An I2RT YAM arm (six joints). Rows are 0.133 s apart.
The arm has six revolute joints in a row. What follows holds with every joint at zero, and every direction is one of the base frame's. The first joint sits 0.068 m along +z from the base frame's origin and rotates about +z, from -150 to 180 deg. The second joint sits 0.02 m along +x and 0.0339 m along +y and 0.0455 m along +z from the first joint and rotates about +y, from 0 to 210 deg. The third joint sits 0.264 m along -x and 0.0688 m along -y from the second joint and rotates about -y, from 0 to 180 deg. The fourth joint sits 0.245 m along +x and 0.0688 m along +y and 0.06 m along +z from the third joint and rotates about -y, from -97 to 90 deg. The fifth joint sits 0.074 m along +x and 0.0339 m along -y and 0.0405 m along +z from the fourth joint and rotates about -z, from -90 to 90 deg. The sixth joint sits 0.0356 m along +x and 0.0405 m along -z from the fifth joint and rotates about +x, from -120 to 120 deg. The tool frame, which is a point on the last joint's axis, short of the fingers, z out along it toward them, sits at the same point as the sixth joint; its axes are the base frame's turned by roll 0, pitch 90 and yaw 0 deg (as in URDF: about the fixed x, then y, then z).
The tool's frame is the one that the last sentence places.
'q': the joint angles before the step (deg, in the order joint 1, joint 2, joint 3, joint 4, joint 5, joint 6). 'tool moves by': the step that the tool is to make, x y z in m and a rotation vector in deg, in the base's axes. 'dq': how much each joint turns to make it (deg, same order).
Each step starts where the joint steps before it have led.
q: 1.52 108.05 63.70 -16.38 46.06 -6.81
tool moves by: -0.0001 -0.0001 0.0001 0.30 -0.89 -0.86
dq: 0.00 -0.01 0.00 -0.03 0.18 1.27
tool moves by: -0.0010 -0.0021 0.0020 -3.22 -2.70 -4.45
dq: 0.00 0.02 0.01 0.03 5.05 3.45
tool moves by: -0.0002 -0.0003 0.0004 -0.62 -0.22 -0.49
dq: 0.00 -0.02 -0.02 0.05 0.79 0.20
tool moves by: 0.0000 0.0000 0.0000 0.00 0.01 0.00
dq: 0.00 0.00 0.00 -0.01 0.00 0.00
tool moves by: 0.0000 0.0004 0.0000 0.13 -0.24 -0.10
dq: 0.06 0.00 0.00 -0.02 -0.03 0.33
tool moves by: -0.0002 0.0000 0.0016 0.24 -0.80 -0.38
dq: 0.00 -0.26 0.01 -0.03 0.00 0.71
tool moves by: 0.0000 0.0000 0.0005 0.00 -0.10 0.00
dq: 0.00 -0.07 0.01 0.02 0.00 0.00
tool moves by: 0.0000 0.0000 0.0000 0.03 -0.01 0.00
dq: 0.00 0.00 0.00 -0.01 -0.03 0.02
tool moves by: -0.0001 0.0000 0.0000 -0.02 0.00 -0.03
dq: 0.00 -0.01 -0.01 -0.02 0.03 0.03
